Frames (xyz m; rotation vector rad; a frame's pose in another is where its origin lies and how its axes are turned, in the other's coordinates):
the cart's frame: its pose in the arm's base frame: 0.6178 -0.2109 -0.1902 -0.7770 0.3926 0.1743
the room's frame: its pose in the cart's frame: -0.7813 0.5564 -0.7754 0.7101 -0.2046 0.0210
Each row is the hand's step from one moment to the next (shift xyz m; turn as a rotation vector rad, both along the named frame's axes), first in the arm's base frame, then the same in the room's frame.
Working: the arm's base frame: its pose in the room's frame: 0.3257 0.2874 0.8481 0.0536 -0.2406 -0.1195

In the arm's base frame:
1: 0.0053 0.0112 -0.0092 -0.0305 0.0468 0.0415
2: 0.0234 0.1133 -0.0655 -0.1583 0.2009 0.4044
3: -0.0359 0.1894 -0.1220 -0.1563 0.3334 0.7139
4: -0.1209 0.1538 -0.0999 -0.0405 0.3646 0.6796
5: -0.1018 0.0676 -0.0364 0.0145 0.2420 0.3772
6: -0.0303 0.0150 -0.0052 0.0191 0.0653 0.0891
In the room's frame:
1: 0.0086 0.0108 -0.0069 -0.0342 0.0486 0.0362
2: 0.0510 0.1120 -0.0504 -0.2276 0.2033 0.3686
3: 0.0159 0.1970 -0.1140 -0.2854 0.3224 0.6781
4: -0.0753 0.1714 -0.1149 -0.1620 0.3403 0.6741
5: -0.0818 0.0811 -0.0546 -0.0498 0.2236 0.3855
6: -0.0263 0.0188 -0.0111 0.0043 0.0589 0.0953

